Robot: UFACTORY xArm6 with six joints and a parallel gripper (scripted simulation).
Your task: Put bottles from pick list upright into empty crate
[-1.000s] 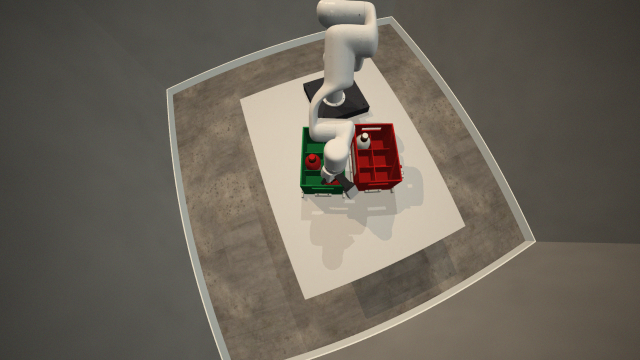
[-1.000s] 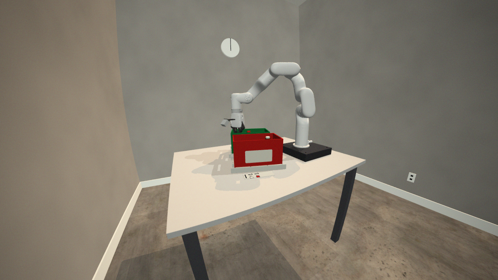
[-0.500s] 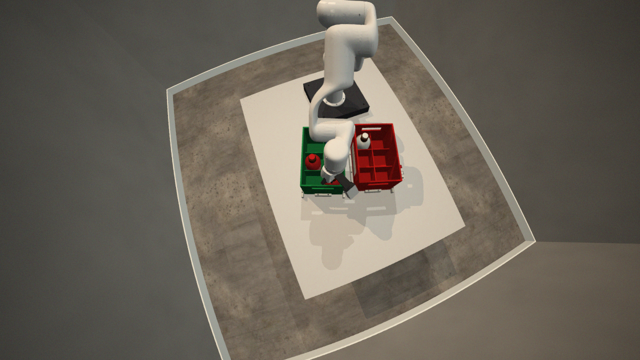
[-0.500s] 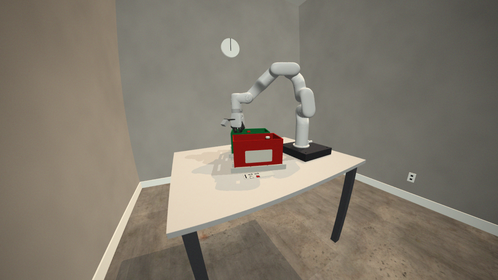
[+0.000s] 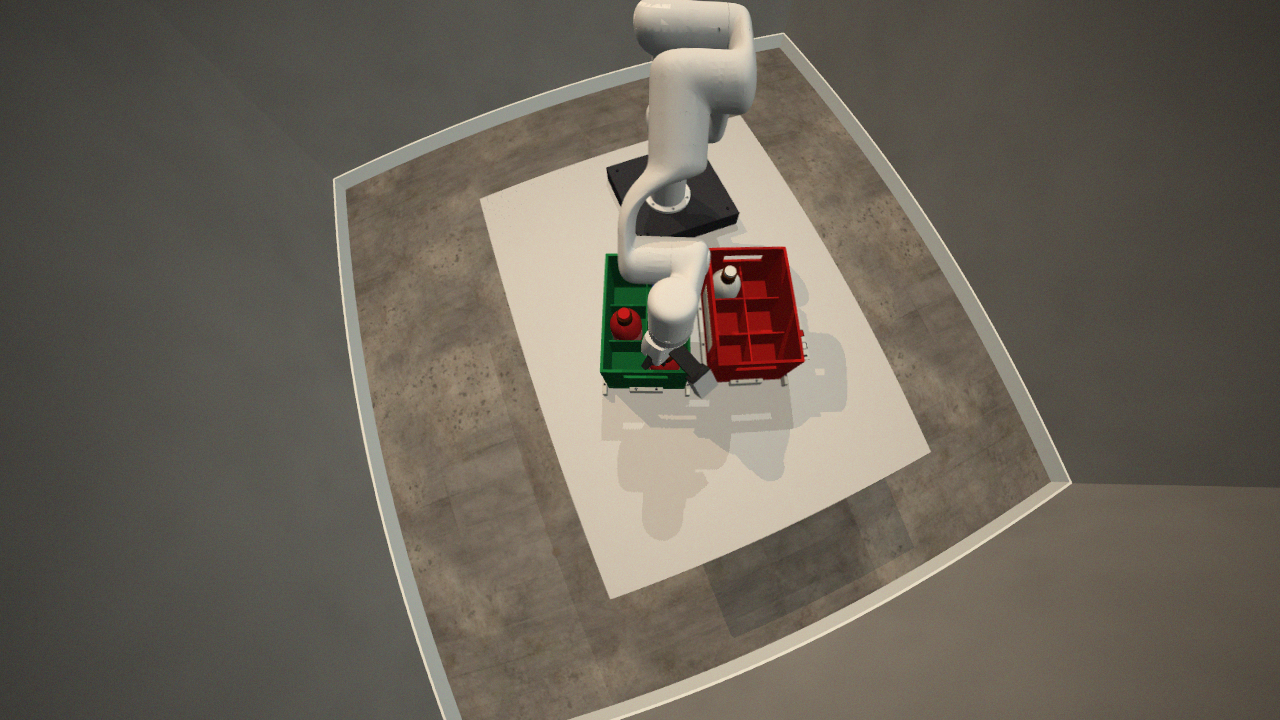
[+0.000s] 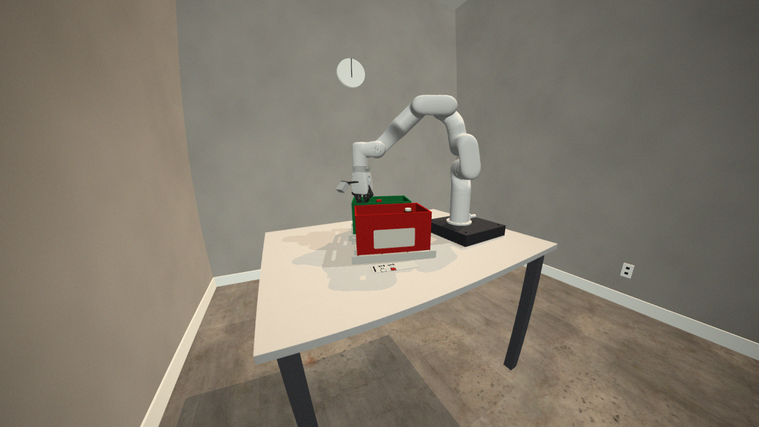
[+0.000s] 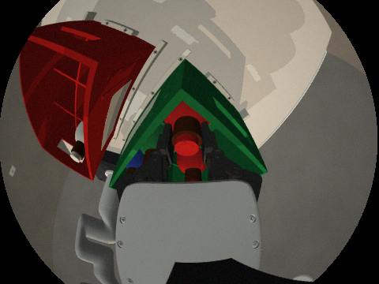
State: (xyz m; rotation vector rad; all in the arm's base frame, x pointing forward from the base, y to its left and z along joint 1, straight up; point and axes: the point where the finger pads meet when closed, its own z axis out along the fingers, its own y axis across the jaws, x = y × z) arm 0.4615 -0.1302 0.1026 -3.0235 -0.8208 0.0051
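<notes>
Right now the green bottle is 80 mm behind my hand, 20 mm to the left of it and 70 mm below it. Round my hand: red crate 60 mm behind, 210 mm to the left, 70 mm below; blue bottle 170 mm behind, 50 mm to the left, 70 mm below; green crate 100 mm behind, 20 mm to the right, 70 mm below.
</notes>
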